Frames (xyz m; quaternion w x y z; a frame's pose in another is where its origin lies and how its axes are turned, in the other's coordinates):
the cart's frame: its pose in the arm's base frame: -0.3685 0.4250 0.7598 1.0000 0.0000 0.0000 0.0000
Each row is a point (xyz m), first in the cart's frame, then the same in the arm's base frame.
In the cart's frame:
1: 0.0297 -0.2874 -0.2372
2: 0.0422 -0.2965 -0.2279
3: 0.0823 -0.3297 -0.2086
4: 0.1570 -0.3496 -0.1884
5: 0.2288 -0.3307 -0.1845
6: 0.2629 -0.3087 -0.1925
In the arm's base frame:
1: -0.3388 0.1376 0.5226
2: -0.3263 0.1285 0.5319
3: -0.2862 0.0953 0.5512
4: -0.2115 0.0754 0.5714
5: -0.1397 0.0943 0.5753
6: -0.1056 0.1163 0.5673

